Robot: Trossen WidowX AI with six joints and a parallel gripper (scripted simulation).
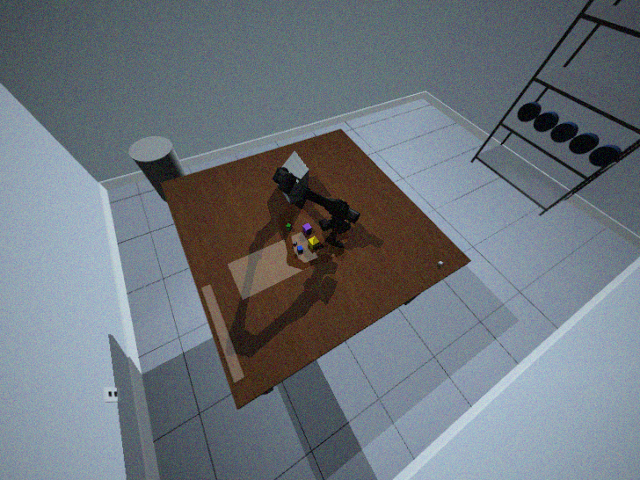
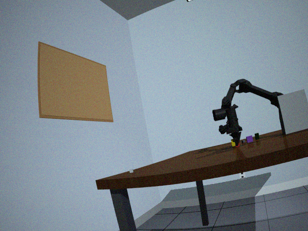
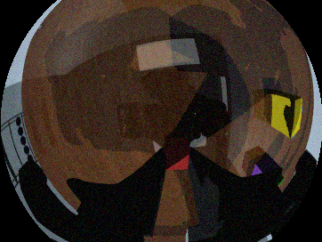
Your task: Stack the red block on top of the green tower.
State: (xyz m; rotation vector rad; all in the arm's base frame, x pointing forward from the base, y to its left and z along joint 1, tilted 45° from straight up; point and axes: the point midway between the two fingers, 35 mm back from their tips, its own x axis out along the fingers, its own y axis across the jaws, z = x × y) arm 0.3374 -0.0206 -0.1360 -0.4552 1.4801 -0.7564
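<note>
Right now the purple block is 13 cm to the right of my gripper tip, 8 cm behind it and 1 cm above it. From my gripper tip the other things lie so: yellow block (15 cm to the right, 2 cm ahead, 1 cm above); red block (right at my gripper tip); small blue block (23 cm to the right, 1 cm ahead, 1 cm above).
</note>
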